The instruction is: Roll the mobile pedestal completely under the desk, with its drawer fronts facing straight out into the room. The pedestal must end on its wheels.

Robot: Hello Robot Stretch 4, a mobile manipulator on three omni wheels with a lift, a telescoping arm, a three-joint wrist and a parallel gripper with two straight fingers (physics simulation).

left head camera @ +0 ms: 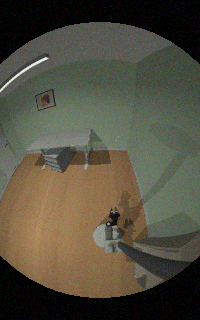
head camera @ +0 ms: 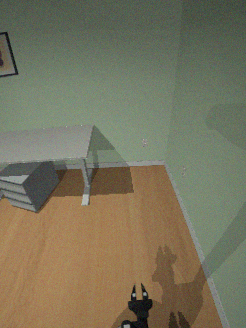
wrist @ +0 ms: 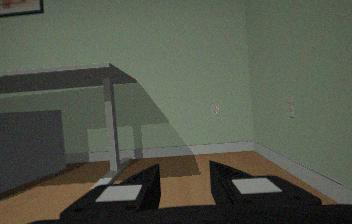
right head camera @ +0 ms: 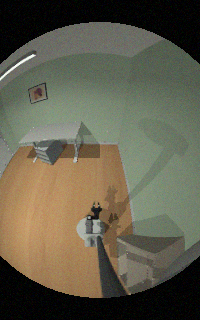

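The grey mobile pedestal (head camera: 44, 186) (left head camera: 60, 159) (right head camera: 50, 151) (wrist: 30, 145) stands upright, partly under the left part of the desk (head camera: 47, 144) (left head camera: 67, 137) (right head camera: 56, 132) (wrist: 55, 81). It is turned at an angle, its drawer fronts facing obliquely to the front left, and its near corner sticks out past the desk's front edge. Its wheels cannot be made out. In the wrist view a dark side panel shows at the left. My gripper (head camera: 139, 285) (left head camera: 114, 210) (right head camera: 96, 204) (wrist: 185, 177) is partly open and empty, well in front of the desk and right of the pedestal.
The desk's right leg (head camera: 85, 177) (wrist: 111, 125) stands between the pedestal and the right wall (head camera: 220, 165). A framed picture (left head camera: 45, 100) (right head camera: 38, 93) hangs above the desk. A boxy beige piece of furniture (right head camera: 135, 255) stands at the lower right, near my arm.
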